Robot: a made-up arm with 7 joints.
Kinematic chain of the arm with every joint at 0, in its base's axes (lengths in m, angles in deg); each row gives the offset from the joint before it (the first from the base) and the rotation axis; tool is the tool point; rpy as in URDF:
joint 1: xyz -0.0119 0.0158 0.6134 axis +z
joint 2: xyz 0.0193 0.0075 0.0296 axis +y
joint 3: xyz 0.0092 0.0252 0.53 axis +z
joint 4: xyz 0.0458 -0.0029 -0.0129 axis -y
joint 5: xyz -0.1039 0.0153 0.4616 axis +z
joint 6: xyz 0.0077 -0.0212 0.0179 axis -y
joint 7: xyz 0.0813 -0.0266 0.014 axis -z
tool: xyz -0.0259 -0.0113 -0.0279 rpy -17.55 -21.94 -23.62
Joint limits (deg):
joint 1: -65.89..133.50
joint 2: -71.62..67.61
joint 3: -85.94..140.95
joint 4: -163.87..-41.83
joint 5: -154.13..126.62
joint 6: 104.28..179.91
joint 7: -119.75..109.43
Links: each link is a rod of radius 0.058 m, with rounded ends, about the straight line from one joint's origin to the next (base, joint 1, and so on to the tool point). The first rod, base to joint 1, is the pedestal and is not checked.
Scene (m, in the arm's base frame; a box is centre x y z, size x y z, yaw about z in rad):
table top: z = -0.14
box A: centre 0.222 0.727 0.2 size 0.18 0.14 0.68 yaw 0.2
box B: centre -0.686 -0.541 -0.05 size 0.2 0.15 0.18 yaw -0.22
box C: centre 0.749 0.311 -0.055 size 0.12 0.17 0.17 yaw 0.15
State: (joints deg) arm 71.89 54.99 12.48 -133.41 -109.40 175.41 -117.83
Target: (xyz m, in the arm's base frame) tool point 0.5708 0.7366 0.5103
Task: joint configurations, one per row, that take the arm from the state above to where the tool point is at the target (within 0.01 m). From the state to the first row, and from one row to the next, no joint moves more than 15 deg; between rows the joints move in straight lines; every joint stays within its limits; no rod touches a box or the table.
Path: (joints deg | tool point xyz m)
1: 64.00 53.63 -0.60 -138.35 -112.44 167.34 -111.56 | 0.0714 0.5226 0.3727
2: 56.11 52.27 -13.68 -143.28 -115.49 159.28 -105.29 | 0.2148 0.4136 0.3612
3: 48.22 50.91 -26.76 -148.22 -118.53 151.21 -99.02 | 0.3105 0.2718 0.3732
4: 47.30 52.64 -21.81 -135.85 -114.26 153.55 -102.31 | 0.3861 0.3604 0.3604
5: 46.39 54.37 -16.86 -123.49 -110.00 155.89 -105.59 | 0.4490 0.4587 0.3668
6: 45.47 56.10 -11.91 -111.12 -105.73 158.24 -108.88 | 0.4998 0.5592 0.3941
7: 44.56 57.83 -6.96 -98.75 -101.47 160.58 -112.17 | 0.5395 0.6544 0.4424
8: 43.64 59.56 -2.01 -86.39 -97.20 162.92 -115.46 | 0.5709 0.7366 0.5103

